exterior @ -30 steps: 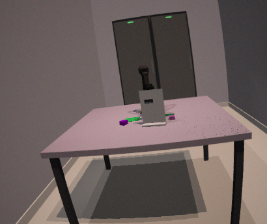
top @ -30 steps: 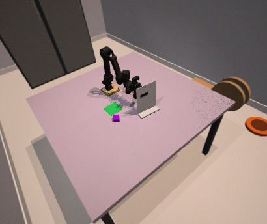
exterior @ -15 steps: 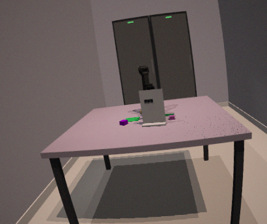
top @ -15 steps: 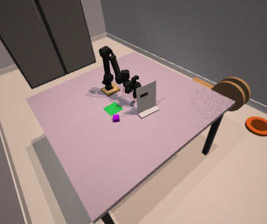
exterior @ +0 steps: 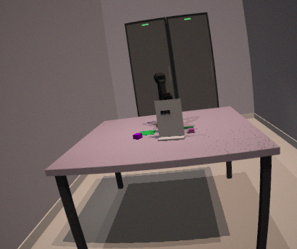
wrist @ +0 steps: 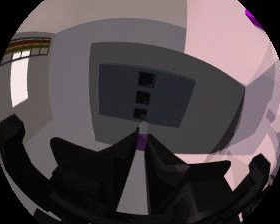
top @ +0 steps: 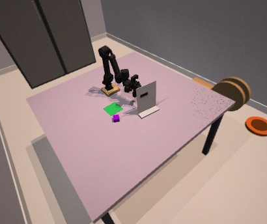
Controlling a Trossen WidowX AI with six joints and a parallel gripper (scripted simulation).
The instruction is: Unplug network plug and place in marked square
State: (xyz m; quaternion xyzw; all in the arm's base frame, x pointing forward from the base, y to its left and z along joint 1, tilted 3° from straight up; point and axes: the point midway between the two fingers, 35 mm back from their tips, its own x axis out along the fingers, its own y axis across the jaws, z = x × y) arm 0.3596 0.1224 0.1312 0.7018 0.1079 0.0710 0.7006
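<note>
Now: gripper tip 22 cm to the left of the green marked square, 17 cm above it and 14 cm past it. The rest, counted from my gripper tip: network plug 1 cm ahead; panel 6 cm below, 6 cm ahead, 1 cm to the right.
</note>
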